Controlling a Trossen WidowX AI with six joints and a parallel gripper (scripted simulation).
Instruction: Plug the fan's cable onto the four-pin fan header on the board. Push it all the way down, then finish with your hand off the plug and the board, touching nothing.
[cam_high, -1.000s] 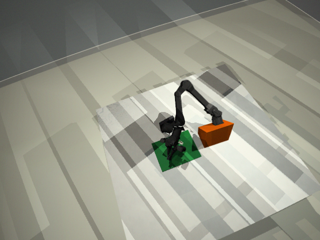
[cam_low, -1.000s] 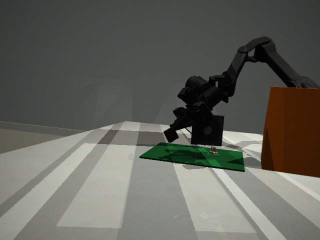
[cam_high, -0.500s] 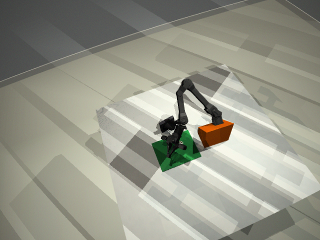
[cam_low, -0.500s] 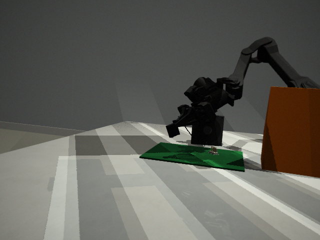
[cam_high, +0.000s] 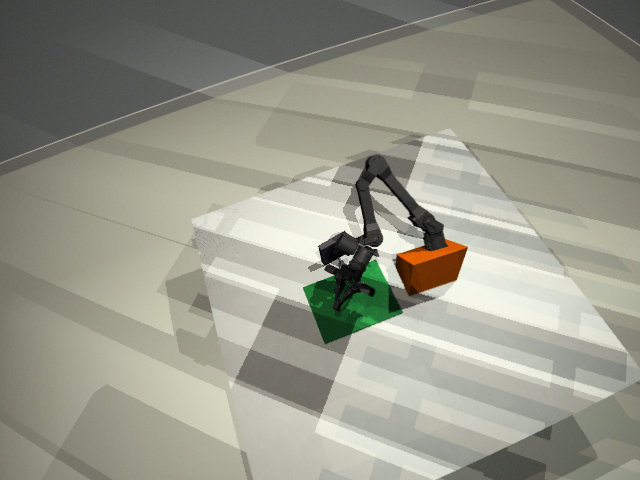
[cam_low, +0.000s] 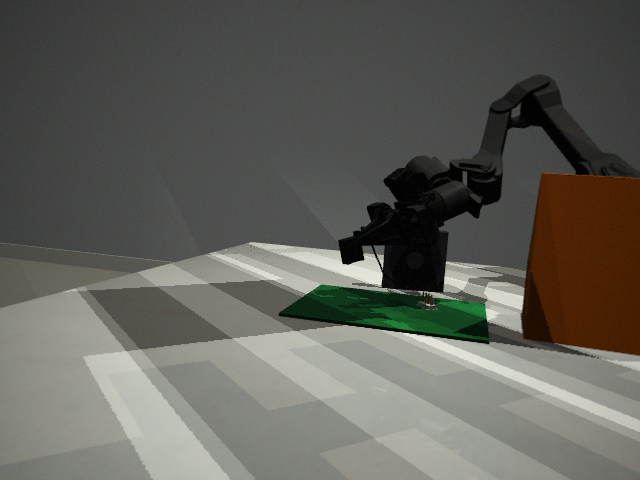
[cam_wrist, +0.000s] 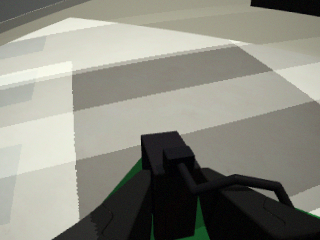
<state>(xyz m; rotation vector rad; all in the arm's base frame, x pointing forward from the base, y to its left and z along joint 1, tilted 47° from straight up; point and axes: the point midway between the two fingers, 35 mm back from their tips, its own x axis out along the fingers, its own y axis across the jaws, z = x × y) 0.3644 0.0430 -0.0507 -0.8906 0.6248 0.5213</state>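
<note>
My gripper tip is now 12 cm above the green board, 5 cm to the left of it and 5 cm past it. Also, from my gripper tip: four-pin fan header (11 cm below, 10 cm behind, 9 cm to the right); black fan plug (1 cm to the left, 1 cm below).
</note>
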